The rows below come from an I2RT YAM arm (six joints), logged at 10 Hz.
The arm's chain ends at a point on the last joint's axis. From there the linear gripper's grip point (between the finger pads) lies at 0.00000 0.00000 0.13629 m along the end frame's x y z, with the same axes.
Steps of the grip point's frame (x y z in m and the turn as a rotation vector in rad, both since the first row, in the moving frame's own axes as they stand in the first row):
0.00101 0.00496 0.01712 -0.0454 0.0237 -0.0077
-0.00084 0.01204 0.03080 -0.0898 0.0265 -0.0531
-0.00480 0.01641 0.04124 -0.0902 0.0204 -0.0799
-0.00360 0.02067 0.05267 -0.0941 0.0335 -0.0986
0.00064 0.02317 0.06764 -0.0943 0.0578 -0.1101
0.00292 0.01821 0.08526 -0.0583 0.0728 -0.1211
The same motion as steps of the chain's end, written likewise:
-0.00224 -0.00121 0.01730 -0.0454 0.0237 -0.0077
-0.00477 -0.00008 0.03140 -0.0898 0.0265 -0.0531
-0.00806 0.00426 0.04182 -0.0902 0.0204 -0.0799
-0.00878 0.00811 0.05335 -0.0941 0.0335 -0.0986
-0.00791 0.01080 0.06847 -0.0943 0.0578 -0.1101
-0.00744 0.01089 0.08585 -0.0583 0.0728 -0.1211

